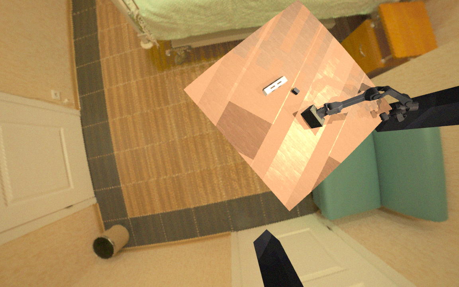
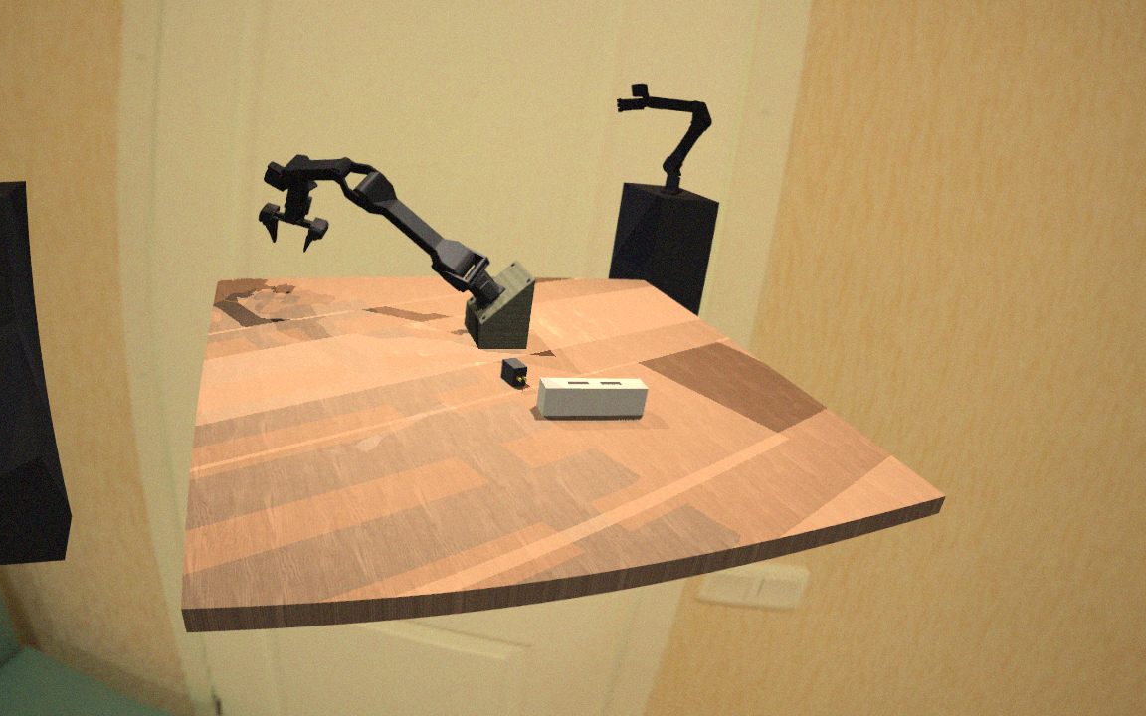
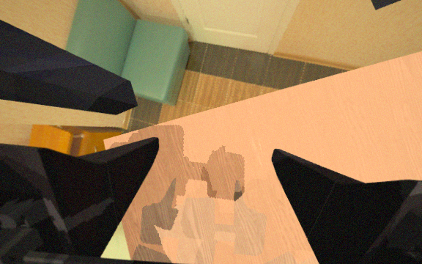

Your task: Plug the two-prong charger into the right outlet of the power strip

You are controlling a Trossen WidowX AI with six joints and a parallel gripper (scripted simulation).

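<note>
The two-prong charger is 70 cm ahead of my gripper tip, 37 cm to the left of it and 8 cm below it.
</note>
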